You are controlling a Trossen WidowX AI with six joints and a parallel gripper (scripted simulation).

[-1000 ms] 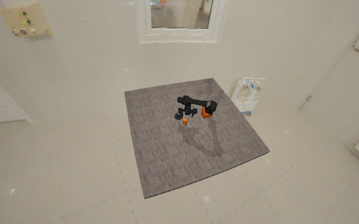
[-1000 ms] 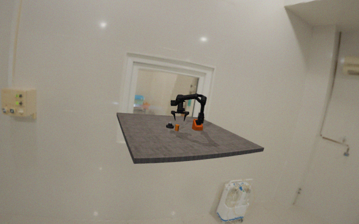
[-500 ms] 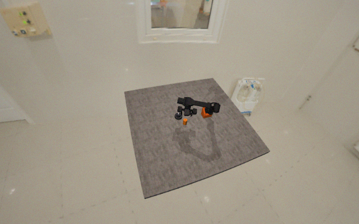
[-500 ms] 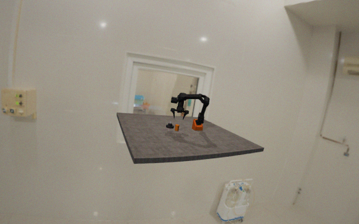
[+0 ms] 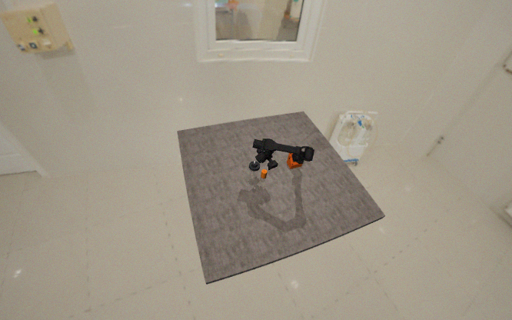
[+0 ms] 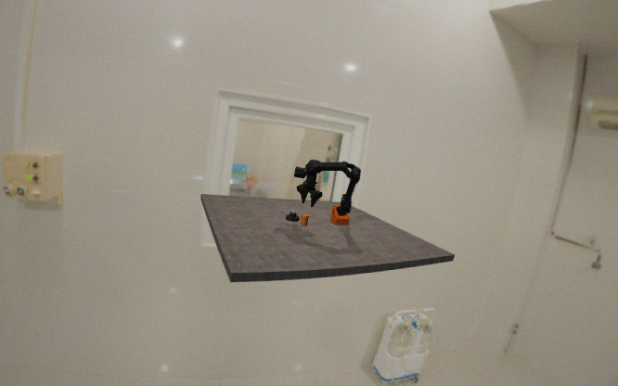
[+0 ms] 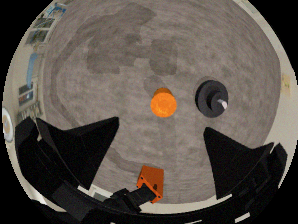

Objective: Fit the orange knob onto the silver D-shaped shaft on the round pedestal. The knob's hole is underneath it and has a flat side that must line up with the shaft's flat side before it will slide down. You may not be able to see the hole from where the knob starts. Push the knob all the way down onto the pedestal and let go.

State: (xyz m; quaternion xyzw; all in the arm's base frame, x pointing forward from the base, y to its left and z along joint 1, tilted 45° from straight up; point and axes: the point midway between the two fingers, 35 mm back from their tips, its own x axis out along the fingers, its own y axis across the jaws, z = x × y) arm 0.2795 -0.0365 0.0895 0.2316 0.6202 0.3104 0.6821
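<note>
The orange knob is 80 mm below my gripper tip. The rest, counted from my gripper tip: round pedestal (30 mm ahead, 110 mm to the right, 90 mm below).
</note>
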